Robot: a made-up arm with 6 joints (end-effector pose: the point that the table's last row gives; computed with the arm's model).
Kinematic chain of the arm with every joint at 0, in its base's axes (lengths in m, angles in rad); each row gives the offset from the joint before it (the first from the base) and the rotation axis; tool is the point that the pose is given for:
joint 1: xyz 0 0 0.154 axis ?
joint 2: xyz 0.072 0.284 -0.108 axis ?
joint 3: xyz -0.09 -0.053 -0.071 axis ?
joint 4: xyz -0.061 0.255 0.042 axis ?
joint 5: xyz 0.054 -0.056 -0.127 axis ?
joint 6: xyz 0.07 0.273 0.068 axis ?
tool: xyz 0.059 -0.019 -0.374
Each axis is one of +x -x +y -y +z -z.
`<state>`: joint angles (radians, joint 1 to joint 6).
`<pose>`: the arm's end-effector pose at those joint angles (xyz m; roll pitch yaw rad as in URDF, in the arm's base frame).
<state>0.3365 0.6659 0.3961 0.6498 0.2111 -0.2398</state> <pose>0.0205 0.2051 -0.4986 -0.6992 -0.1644 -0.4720</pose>
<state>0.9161 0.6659 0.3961 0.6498 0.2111 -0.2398</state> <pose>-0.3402 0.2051 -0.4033 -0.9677 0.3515 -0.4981</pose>
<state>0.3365 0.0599 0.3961 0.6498 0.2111 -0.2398</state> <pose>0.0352 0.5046 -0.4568 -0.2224 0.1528 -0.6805</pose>
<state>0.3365 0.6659 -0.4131 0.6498 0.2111 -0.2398</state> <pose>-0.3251 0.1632 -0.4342 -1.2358 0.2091 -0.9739</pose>
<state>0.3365 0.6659 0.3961 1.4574 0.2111 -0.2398</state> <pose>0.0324 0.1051 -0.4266 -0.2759 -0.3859 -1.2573</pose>
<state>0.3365 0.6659 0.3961 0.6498 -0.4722 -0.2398</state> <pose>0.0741 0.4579 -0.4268 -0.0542 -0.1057 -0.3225</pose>
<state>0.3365 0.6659 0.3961 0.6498 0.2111 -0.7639</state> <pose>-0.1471 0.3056 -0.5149 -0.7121 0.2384 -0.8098</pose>
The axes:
joint 1: +y
joint 2: -x
joint 3: -y
joint 4: -z
joint 5: -x
joint 6: -y

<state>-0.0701 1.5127 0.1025 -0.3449 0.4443 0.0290</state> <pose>0.1673 -0.2236 -0.2810 -1.9552 0.2798 0.1483</pose>
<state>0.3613 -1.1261 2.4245 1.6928 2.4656 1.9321</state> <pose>0.3090 0.0694 -0.2486 -0.3734 -0.6677 -1.2549</pose>
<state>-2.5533 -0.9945 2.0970 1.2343 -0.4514 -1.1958</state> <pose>-0.1825 0.5000 -0.0964 -1.0911 -0.0207 -2.1559</pose>
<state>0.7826 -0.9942 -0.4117 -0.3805 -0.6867 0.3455</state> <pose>0.2119 0.8064 0.3237 1.9465 0.7148 0.2686</pose>
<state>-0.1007 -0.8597 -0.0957 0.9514 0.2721 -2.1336</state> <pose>-0.0306 0.6404 0.4338 2.8465 0.3312 2.1792</pose>
